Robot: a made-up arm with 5 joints. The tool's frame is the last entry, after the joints. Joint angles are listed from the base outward.
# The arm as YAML. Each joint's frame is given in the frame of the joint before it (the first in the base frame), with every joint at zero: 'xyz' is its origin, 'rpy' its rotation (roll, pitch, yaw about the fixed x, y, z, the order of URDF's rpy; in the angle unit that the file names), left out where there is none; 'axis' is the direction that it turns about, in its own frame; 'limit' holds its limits. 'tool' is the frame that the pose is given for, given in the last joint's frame.
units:
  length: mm
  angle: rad
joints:
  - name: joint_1
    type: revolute
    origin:
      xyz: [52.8, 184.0, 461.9]
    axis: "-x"
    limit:
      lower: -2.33
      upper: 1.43
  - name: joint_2
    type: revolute
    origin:
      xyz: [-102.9, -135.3, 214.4]
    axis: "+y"
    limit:
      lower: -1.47
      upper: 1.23
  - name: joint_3
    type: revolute
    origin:
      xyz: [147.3, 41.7, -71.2]
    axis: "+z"
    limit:
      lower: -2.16
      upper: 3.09
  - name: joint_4
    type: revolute
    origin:
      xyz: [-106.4, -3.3, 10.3]
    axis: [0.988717, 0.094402, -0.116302]
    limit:
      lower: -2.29
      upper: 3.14
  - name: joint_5
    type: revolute
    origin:
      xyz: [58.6, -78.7, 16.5]
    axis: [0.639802, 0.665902, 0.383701]
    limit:
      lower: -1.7
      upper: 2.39
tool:
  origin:
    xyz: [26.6, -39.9, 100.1]
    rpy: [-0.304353, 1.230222, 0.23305]
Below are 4 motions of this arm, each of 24 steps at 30 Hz.
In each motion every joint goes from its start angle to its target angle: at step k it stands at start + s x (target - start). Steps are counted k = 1, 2, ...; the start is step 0. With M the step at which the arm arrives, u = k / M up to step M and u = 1 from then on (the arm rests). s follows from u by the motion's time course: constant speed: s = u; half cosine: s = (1 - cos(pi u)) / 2; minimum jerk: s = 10 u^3 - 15 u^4 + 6 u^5.
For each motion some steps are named. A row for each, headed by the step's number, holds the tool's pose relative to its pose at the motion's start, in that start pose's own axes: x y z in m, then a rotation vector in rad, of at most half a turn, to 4 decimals.
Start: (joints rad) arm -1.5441 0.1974 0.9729 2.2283 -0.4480
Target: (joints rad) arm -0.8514 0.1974 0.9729 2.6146 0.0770
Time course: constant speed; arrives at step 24
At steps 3, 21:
3: 0.0111 0.0075 -0.0084 0.0494 -0.0224 0.0238
21: 0.0997 0.0397 -0.0484 0.2453 -0.2770 0.1800

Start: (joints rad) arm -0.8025 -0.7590 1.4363 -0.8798 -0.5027
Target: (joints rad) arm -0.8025 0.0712 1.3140 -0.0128 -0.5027
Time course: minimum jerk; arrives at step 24
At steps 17, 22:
17: 0.1135 0.1384 -0.0665 0.8968 -0.0733 1.1300
22: 0.1156 0.1814 -0.0637 1.0480 -0.0779 1.3295

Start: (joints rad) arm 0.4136 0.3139 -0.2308 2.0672 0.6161
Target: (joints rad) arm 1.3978 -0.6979 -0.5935 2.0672 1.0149
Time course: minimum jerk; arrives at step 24
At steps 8, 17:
8: 0.0534 -0.0039 0.0500 -0.2500 0.2184 0.0410
17: 0.2830 -0.0399 0.0931 -0.6426 1.0992 0.2635

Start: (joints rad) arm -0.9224 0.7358 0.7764 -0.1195 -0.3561
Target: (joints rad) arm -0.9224 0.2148 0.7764 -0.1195 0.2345
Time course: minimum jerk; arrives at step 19
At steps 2, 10, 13, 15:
2: -0.0006 -0.0006 0.0004 -0.0016 -0.0005 0.0009
10: -0.0351 -0.0277 0.0215 -0.0908 -0.0151 0.0479
13: -0.0547 -0.0365 0.0320 -0.1369 -0.0126 0.0683
15: -0.0638 -0.0394 0.0365 -0.1574 -0.0094 0.0767

